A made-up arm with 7 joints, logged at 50 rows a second.
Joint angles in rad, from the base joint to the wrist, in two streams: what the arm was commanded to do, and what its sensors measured. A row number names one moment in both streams.
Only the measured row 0 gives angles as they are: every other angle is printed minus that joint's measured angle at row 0.
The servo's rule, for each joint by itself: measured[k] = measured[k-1] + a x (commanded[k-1-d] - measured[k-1]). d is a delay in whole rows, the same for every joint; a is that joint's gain. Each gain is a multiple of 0.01, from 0.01 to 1. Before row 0 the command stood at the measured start. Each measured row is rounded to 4 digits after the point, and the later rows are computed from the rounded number. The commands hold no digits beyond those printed.
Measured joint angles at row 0:
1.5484 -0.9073 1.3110 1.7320 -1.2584 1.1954 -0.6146
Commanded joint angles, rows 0 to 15:
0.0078 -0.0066 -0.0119 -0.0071 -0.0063 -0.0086 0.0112
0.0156 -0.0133 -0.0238 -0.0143 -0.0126 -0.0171 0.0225
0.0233 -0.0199 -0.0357 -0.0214 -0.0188 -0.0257 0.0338
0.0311 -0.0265 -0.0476 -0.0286 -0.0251 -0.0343 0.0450
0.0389 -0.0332 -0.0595 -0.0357 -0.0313 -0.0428 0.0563
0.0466 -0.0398 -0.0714 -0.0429 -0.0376 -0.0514 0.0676
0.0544 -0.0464 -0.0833 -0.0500 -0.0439 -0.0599 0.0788
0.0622 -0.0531 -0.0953 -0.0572 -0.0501 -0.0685 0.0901
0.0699 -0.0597 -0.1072 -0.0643 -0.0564 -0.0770 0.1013
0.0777 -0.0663 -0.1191 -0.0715 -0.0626 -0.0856 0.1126
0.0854 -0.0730 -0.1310 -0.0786 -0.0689 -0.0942 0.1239
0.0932 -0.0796 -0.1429 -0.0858 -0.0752 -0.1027 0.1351
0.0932 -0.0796 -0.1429 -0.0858 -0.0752 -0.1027 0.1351
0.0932 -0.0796 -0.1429 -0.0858 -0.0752 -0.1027 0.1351
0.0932 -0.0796 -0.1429 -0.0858 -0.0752 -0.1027 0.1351
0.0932 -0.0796 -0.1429 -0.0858 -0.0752 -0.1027 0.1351
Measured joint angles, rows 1 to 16:
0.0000 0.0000 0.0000 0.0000 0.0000 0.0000 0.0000
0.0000 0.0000 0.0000 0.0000 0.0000 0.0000 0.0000
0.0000 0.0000 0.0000 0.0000 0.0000 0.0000 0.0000
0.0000 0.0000 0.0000 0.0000 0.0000 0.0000 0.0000
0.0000 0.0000 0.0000 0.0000 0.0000 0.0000 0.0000
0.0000 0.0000 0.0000 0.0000 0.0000 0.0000 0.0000
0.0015 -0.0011 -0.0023 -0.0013 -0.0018 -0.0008 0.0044
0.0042 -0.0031 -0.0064 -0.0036 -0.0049 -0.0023 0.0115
0.0078 -0.0058 -0.0120 -0.0068 -0.0089 -0.0044 0.0202
0.0122 -0.0091 -0.0188 -0.0107 -0.0136 -0.0071 0.0299
0.0173 -0.0130 -0.0265 -0.0152 -0.0187 -0.0103 0.0402
0.0229 -0.0173 -0.0350 -0.0202 -0.0242 -0.0140 0.0509
0.0289 -0.0220 -0.0442 -0.0256 -0.0299 -0.0181 0.0618
0.0352 -0.0270 -0.0539 -0.0313 -0.0358 -0.0226 0.0728
0.0418 -0.0322 -0.0640 -0.0372 -0.0418 -0.0275 0.0839
0.0486 -0.0377 -0.0745 -0.0434 -0.0478 -0.0327 0.0951
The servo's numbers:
d 6
a 0.19 0.16 0.19 0.18 0.29 0.09 0.39

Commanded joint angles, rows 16 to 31:
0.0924 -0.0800 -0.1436 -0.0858 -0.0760 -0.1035 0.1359
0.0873 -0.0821 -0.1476 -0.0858 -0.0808 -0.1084 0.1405
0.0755 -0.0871 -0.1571 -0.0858 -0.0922 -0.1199 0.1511
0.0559 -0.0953 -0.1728 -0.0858 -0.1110 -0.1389 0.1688
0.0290 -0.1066 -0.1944 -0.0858 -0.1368 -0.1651 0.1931
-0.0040 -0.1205 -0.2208 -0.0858 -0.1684 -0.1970 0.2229
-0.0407 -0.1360 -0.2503 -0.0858 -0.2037 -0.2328 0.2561
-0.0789 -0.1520 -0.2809 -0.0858 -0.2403 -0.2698 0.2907
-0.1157 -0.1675 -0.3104 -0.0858 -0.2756 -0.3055 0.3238
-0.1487 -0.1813 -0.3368 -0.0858 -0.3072 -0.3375 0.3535
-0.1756 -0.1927 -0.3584 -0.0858 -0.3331 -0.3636 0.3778
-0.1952 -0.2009 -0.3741 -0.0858 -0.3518 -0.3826 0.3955
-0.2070 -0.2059 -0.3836 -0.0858 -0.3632 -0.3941 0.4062
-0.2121 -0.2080 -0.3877 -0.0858 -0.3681 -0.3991 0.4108
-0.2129 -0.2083 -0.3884 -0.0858 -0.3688 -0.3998 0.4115
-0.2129 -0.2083 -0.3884 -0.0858 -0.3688 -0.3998 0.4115
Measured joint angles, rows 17 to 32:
0.0556 -0.0433 -0.0852 -0.0497 -0.0539 -0.0382 0.1063
0.0627 -0.0491 -0.0962 -0.0562 -0.0601 -0.0440 0.1175
0.0685 -0.0540 -0.1051 -0.0615 -0.0645 -0.0493 0.1244
0.0732 -0.0581 -0.1123 -0.0659 -0.0676 -0.0541 0.1286
0.0770 -0.0615 -0.1181 -0.0695 -0.0698 -0.0585 0.1311
0.0801 -0.0644 -0.1228 -0.0724 -0.0714 -0.0625 0.1327
0.0824 -0.0669 -0.1268 -0.0748 -0.0727 -0.0662 0.1339
0.0833 -0.0693 -0.1308 -0.0768 -0.0750 -0.0700 0.1365
0.0818 -0.0721 -0.1358 -0.0784 -0.0800 -0.0745 0.1422
0.0769 -0.0758 -0.1428 -0.0797 -0.0890 -0.0803 0.1526
0.0678 -0.0807 -0.1526 -0.0808 -0.1029 -0.0879 0.1684
0.0542 -0.0871 -0.1656 -0.0817 -0.1219 -0.0977 0.1897
0.0362 -0.0949 -0.1817 -0.0824 -0.1456 -0.1099 0.2156
0.0143 -0.1040 -0.2005 -0.0830 -0.1731 -0.1243 0.2449
-0.0104 -0.1142 -0.2214 -0.0835 -0.2028 -0.1406 0.2757
-0.0367 -0.1249 -0.2433 -0.0839 -0.2331 -0.1583 0.3060

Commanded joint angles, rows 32 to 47:
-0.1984 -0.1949 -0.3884 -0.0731 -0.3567 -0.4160 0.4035
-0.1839 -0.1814 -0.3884 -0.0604 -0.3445 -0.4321 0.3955
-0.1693 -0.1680 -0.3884 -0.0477 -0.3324 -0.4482 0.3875
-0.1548 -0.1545 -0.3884 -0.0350 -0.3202 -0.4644 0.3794
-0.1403 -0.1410 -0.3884 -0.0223 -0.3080 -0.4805 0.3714
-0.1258 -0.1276 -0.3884 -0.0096 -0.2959 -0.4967 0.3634
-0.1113 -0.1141 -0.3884 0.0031 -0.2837 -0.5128 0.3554
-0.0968 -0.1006 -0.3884 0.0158 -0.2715 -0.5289 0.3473
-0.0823 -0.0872 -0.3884 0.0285 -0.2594 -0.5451 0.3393
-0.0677 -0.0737 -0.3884 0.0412 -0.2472 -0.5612 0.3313
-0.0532 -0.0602 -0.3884 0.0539 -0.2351 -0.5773 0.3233
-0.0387 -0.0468 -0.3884 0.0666 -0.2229 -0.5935 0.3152
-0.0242 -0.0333 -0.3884 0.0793 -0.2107 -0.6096 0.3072
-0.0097 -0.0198 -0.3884 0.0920 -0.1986 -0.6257 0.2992
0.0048 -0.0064 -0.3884 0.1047 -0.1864 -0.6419 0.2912
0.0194 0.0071 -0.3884 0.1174 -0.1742 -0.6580 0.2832
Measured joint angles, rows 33 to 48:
-0.0631 -0.1357 -0.2652 -0.0842 -0.2621 -0.1768 0.3340
-0.0882 -0.1461 -0.2859 -0.0845 -0.2881 -0.1953 0.3580
-0.1108 -0.1557 -0.3045 -0.0847 -0.3099 -0.2132 0.3768
-0.1300 -0.1641 -0.3203 -0.0849 -0.3268 -0.2299 0.3901
-0.1458 -0.1712 -0.3332 -0.0851 -0.3390 -0.2452 0.3984
-0.1585 -0.1771 -0.3437 -0.0852 -0.3476 -0.2591 0.4035
-0.1661 -0.1799 -0.3522 -0.0830 -0.3502 -0.2732 0.4035
-0.1695 -0.1801 -0.3591 -0.0789 -0.3485 -0.2875 0.4004
-0.1695 -0.1782 -0.3647 -0.0733 -0.3438 -0.3020 0.3954
-0.1667 -0.1744 -0.3692 -0.0664 -0.3370 -0.3166 0.3892
-0.1617 -0.1691 -0.3728 -0.0585 -0.3286 -0.3314 0.3823
-0.1549 -0.1625 -0.3758 -0.0497 -0.3191 -0.3463 0.3749
-0.1466 -0.1548 -0.3782 -0.0402 -0.3088 -0.3613 0.3673
-0.1371 -0.1461 -0.3801 -0.0301 -0.2980 -0.3764 0.3595
-0.1267 -0.1367 -0.3817 -0.0196 -0.2868 -0.3916 0.3516
-0.1155 -0.1266 -0.3830 -0.0087 -0.2753 -0.4069 0.3437

